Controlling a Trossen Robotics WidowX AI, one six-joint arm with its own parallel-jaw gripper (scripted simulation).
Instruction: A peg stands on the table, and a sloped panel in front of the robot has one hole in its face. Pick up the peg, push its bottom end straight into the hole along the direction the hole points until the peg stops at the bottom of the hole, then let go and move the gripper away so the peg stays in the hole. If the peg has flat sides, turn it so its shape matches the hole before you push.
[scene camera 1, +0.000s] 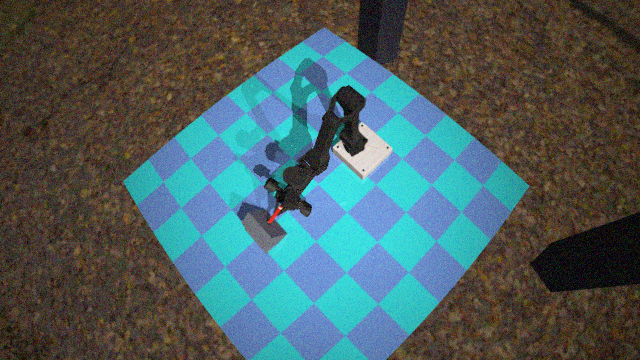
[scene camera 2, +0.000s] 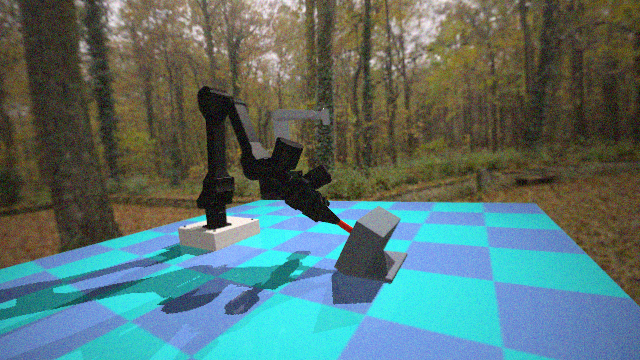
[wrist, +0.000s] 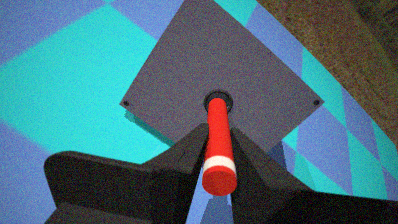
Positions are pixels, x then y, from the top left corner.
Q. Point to my gripper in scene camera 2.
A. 340, 222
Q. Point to a red peg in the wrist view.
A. At 218, 176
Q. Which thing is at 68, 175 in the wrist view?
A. My gripper.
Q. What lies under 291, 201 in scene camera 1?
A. My gripper.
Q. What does my gripper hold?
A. A red peg.
